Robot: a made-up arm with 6 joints.
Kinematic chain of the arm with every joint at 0, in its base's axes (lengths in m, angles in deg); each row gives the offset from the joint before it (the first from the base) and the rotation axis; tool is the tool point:
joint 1: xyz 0 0 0.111 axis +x
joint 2: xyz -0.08 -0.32 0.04 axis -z
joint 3: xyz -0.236 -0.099 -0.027 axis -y
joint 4: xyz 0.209 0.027 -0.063 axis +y
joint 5: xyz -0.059 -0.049 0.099 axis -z
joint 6: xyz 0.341 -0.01 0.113 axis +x
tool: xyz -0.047 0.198 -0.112
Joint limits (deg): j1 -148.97..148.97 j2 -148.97..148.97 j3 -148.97..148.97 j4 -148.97..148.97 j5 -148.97..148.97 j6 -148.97..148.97
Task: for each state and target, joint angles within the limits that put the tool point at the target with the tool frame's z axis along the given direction. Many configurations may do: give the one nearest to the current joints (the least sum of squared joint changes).
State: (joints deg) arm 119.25 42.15 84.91 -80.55 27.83 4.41
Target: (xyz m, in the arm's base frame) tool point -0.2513 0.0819 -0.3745 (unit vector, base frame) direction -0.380 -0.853 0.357
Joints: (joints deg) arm 148.97 58.15 39.07 -49.23 33.22 -11.03
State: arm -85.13 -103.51 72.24 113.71 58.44 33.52
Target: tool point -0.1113 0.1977 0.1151 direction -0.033 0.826 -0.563
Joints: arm -101.81 -134.67 77.71 109.58 44.06 19.94
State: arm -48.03 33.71 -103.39 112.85 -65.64 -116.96
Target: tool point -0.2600 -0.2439 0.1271 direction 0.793 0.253 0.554
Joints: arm -91.98 28.37 -77.14 99.01 -96.88 -99.70
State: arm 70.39 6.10 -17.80 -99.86 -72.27 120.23
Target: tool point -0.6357 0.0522 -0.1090 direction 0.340 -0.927 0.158
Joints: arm 64.13 -3.49 -40.38 -122.22 -73.27 101.07
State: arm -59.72 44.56 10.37 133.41 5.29 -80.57
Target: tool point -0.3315 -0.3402 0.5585 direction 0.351 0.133 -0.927
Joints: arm -70.86 29.06 13.24 137.07 13.05 -90.96
